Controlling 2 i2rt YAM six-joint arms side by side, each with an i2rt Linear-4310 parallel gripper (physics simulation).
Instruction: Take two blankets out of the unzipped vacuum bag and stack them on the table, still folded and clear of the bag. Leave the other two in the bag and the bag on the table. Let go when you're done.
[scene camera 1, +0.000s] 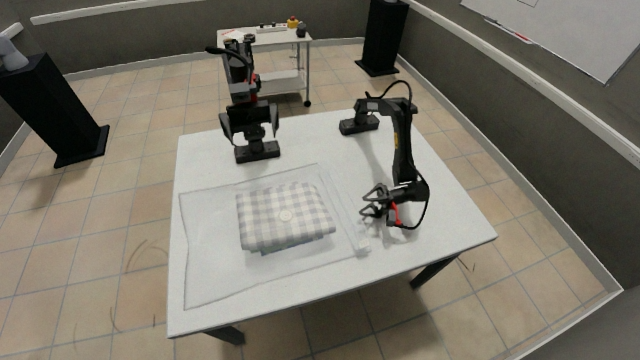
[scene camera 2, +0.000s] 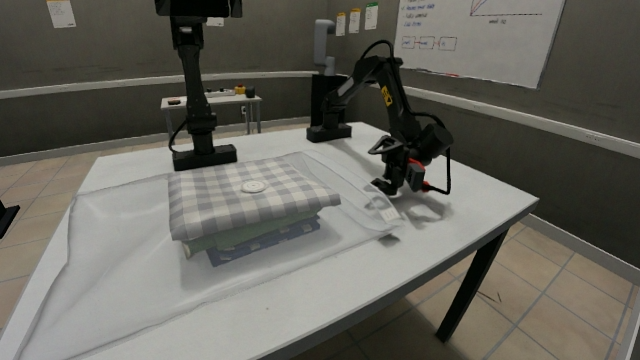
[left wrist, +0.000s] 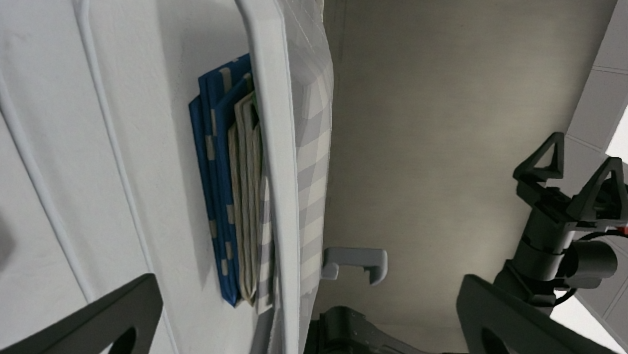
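Observation:
The clear vacuum bag lies on the table with a folded stack inside. A grey-and-white checked blanket is on top. Below are a green blanket, a beige one and a blue patterned one at the bottom. My left gripper is open and empty, low at the bag's mouth, apart from the stack. My right gripper is open, raised above its base, away from the bag.
A round valve sits on the bag's upper film. A white zip slider is at the front corner of the mouth. The white table carries both arm bases. A trolley stands behind.

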